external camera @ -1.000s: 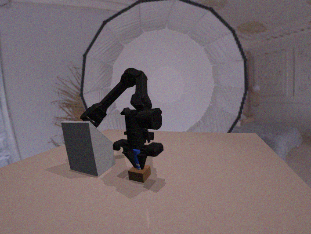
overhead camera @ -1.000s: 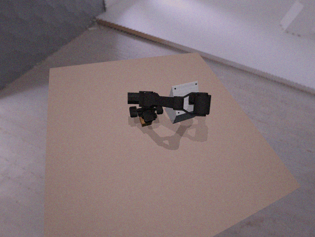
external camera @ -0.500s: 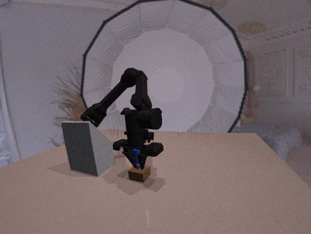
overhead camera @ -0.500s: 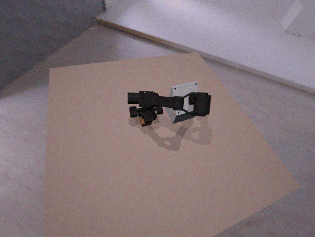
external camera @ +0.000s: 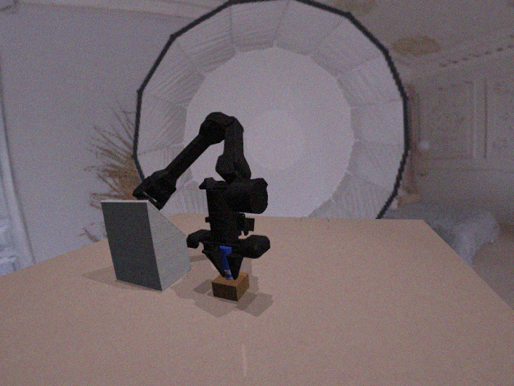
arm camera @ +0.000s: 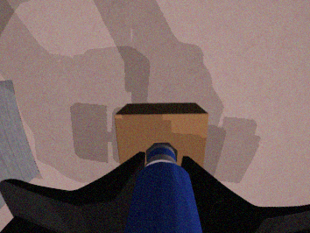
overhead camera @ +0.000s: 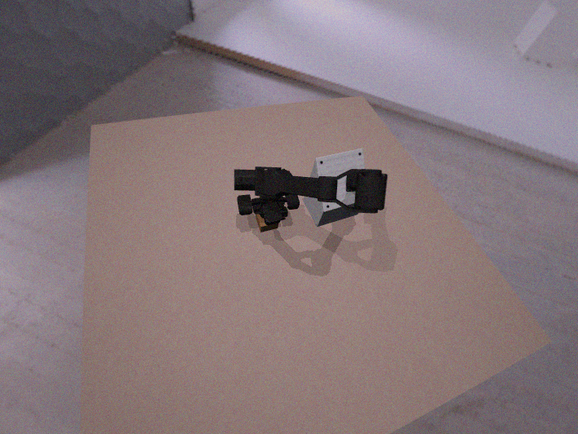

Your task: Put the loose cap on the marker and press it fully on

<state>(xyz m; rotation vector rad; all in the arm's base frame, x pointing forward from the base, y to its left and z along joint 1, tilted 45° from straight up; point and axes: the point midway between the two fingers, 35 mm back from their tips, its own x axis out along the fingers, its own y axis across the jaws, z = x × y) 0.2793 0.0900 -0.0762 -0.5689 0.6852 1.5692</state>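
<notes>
Now: the brown holder block 20 mm below my gripper tip. Round my gripper tip: blue cap: 50 mm above.
</notes>
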